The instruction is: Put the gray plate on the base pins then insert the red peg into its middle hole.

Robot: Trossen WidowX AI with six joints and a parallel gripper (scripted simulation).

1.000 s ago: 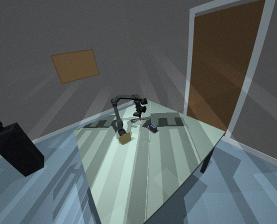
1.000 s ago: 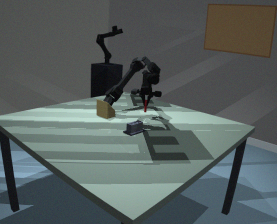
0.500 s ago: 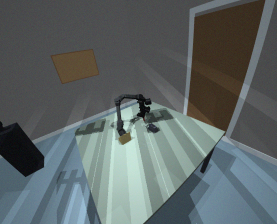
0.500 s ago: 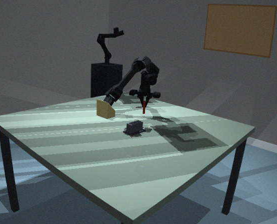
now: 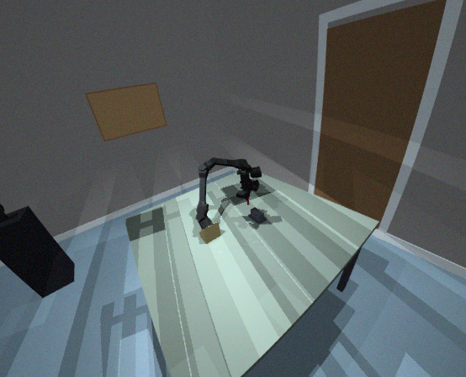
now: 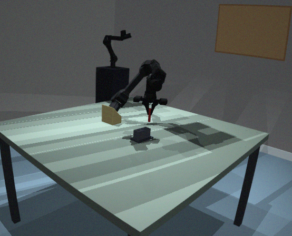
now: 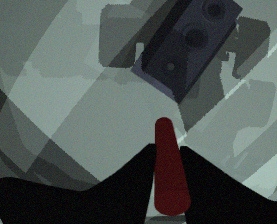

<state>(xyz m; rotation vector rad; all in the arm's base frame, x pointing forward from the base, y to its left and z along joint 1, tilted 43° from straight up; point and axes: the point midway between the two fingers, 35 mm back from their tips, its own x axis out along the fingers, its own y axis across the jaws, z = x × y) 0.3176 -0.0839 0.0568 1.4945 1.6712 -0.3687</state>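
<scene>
The gray plate lies 1 cm ahead of my gripper tip, 7 cm to the right of it and 8 cm below it. Round my gripper tip: red peg (right at my gripper tip); then base (1 cm ahead, 7 cm to the right, 12 cm below).
</scene>
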